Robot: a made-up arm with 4 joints.
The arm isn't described. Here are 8 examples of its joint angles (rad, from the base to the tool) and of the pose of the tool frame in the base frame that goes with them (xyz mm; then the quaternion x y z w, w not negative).
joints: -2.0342 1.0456 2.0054 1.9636
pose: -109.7 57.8 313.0 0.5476 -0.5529 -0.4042 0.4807
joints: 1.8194 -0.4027 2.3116 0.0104
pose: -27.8 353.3 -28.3 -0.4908 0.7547 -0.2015 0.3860
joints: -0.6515 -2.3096 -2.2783 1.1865
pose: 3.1 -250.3 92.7 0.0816 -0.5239 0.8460 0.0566
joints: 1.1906 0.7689 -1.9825 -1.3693
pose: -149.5 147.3 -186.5 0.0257 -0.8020 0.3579 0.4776
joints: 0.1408 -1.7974 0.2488 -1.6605
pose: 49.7 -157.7 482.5 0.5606 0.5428 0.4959 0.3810
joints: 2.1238 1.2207 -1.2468 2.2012
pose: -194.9 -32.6 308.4 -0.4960 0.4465 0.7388 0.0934
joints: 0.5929 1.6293 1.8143 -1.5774
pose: -10.1 119.0 -156.8 -0.6486 0.2688 -0.3053 0.6433
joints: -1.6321 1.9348 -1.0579 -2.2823
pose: 225.6 268.9 74.9 -0.0443 0.7651 -0.2972 0.5695
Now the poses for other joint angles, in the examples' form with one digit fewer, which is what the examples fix.
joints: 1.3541 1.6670 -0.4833 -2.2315
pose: -283 -132 -31 -0.737 0.001 0.438 0.516
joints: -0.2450 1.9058 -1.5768 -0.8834
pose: 87 -103 -138 0.210 -0.675 0.707 0.036
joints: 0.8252 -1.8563 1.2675 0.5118
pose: -112 318 290 -0.250 0.693 0.073 0.673
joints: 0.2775 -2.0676 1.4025 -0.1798
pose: -146 144 493 -0.173 0.714 0.535 0.417
